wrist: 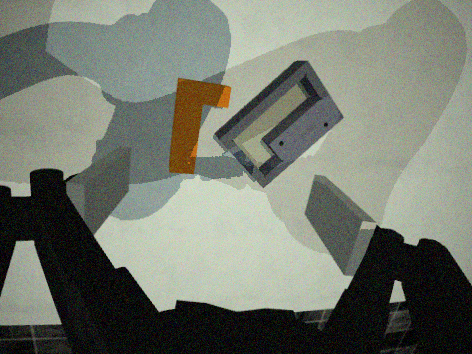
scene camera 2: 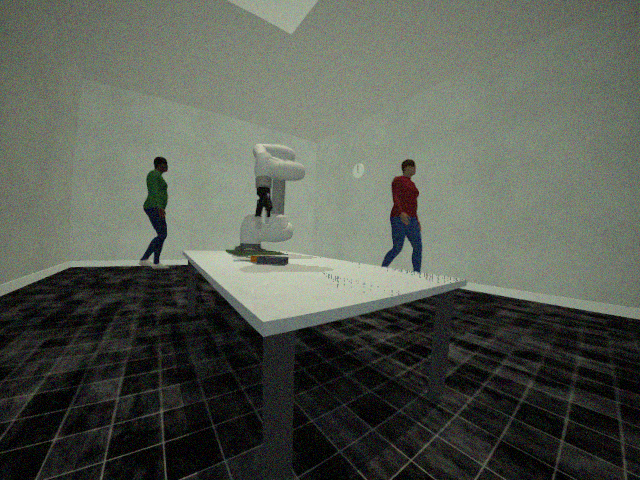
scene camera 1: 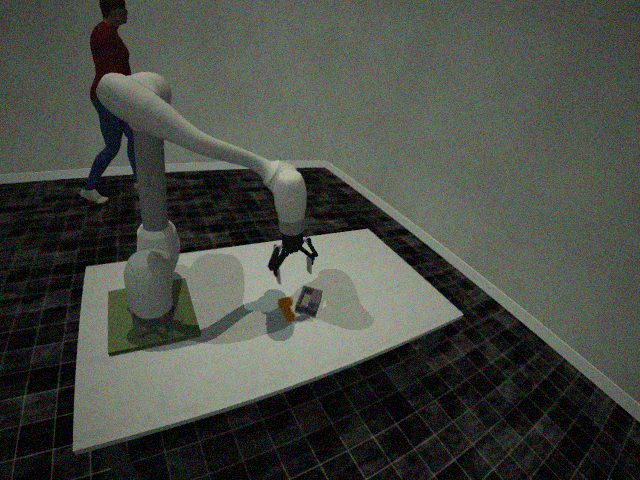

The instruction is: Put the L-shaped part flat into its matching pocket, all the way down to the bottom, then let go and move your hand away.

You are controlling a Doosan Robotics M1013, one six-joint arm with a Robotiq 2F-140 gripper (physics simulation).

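Places are measured from the arm's base along level axes (x back, y right, z up), in centimetres.
Pixels of known places: gripper, between the fingertips: (wrist: pixel 222 182) (scene camera 2: pixel 263 226) (scene camera 1: pixel 294 276); arm's base, origin of its link: (scene camera 2: pixel 250 250) (scene camera 1: pixel 154 314).
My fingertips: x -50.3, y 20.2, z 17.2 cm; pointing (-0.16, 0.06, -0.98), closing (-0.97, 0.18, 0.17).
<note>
Ahead of a thing's pixels: the offset from my fingertips to its top centre. Level surfaces: height alone.
The orange L-shaped part @(dx -0.3, dy +0.1, dz -16.2 cm) (scene camera 1: pixel 286 308) (scene camera 2: pixel 253 259) (wrist: pixel 186 120) lies on the table, beside the grey pocket block and outside its pocket. In the wrist view its long arm runs up and down and its short arm points right towards the block. The grey block @(dx -10.7, dy +0.2, dz -15.5 cm) (scene camera 1: pixel 315 296) (scene camera 2: pixel 273 260) (wrist: pixel 306 128) sits right of the part, turned at a slant, with its L-shaped pocket facing up and empty. My gripper (scene camera 1: pixel 295 269) (scene camera 2: pixel 264 214) (wrist: pixel 222 182) is wide open and empty, well above the table. In the wrist view both objects show beyond the fingertips.
The white table @(dz -19.2 cm) (scene camera 1: pixel 232 377) (scene camera 2: pixel 310 302) carries the green base plate (scene camera 1: pixel 117 330) under the arm. Shadows fall across the part. A person in red (scene camera 1: pixel 109 49) (scene camera 2: pixel 405 196) and a person in green (scene camera 2: pixel 156 191) are on the floor beyond the table.
</note>
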